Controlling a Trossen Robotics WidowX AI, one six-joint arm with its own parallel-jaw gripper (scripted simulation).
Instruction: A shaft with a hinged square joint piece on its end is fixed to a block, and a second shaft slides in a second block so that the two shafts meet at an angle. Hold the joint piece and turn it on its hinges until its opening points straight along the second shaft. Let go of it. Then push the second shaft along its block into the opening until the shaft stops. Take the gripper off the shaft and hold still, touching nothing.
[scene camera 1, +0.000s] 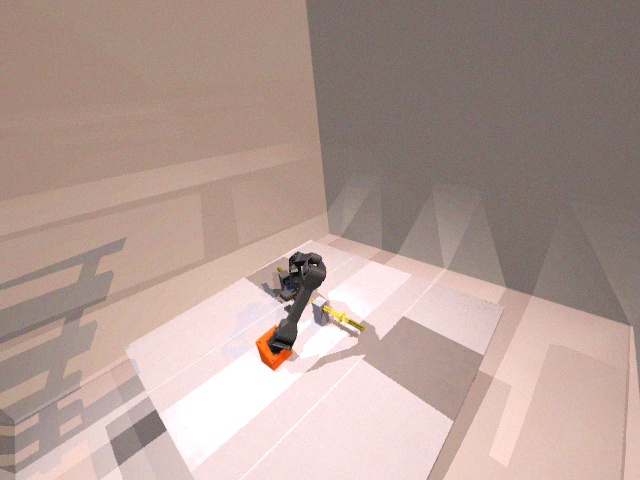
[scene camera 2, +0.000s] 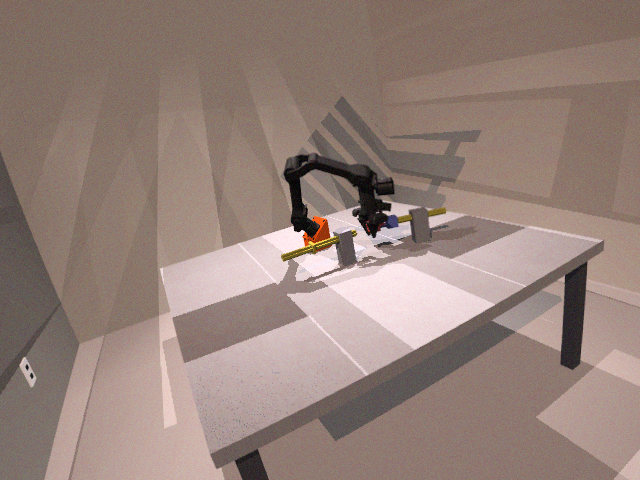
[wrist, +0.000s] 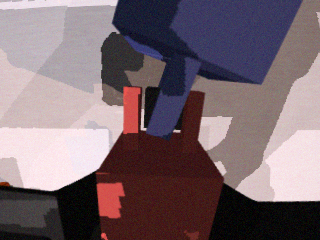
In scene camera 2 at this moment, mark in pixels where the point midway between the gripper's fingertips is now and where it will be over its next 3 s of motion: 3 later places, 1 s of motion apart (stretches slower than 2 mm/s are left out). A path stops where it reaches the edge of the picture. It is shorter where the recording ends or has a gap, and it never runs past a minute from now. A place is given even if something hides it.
My gripper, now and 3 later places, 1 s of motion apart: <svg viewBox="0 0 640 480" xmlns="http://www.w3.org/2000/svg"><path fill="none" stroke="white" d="M371 236L371 231L369 209L362 199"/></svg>
